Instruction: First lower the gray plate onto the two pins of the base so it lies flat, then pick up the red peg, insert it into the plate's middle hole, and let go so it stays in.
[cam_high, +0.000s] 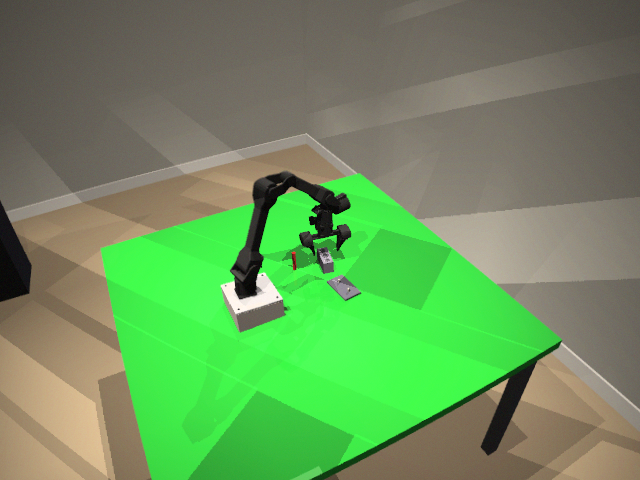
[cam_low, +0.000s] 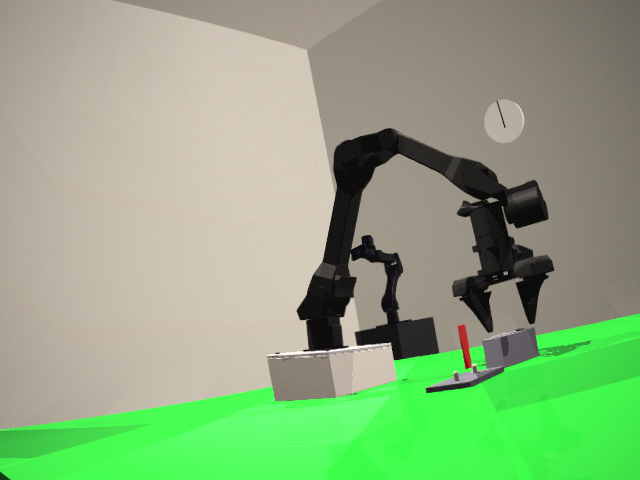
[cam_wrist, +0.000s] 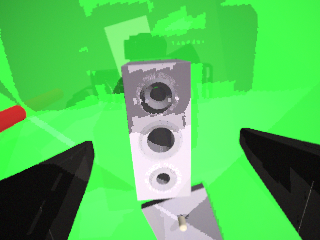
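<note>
My gripper tip is now 20 mm above the gray plate. Round my gripper tip: base 150 mm to the right, 50 mm below; then red peg 120 mm behind, 30 mm to the left, 20 mm below.
</note>
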